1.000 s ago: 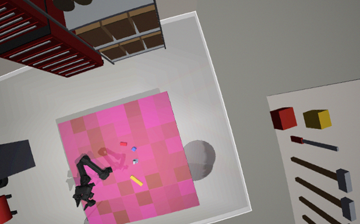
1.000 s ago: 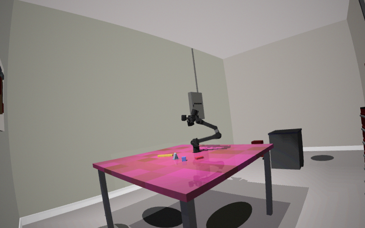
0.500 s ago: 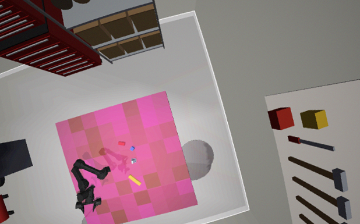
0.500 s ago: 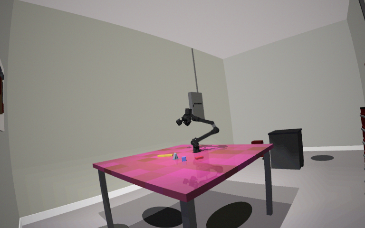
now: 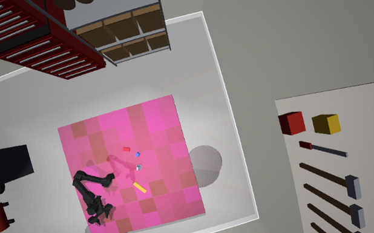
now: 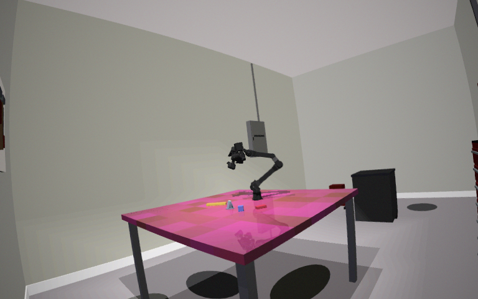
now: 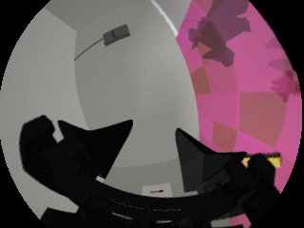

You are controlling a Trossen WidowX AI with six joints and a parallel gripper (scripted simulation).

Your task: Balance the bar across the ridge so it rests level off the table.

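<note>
My gripper tip is now 23 cm short of the yellow bar, 7 cm to the right of it and 33 cm above it. The rest, counted from my gripper tip: small blue cube (31 cm ahead, 41 cm to the left, 32 cm below); small red block (21 cm ahead, 49 cm to the left, 33 cm below).
</note>
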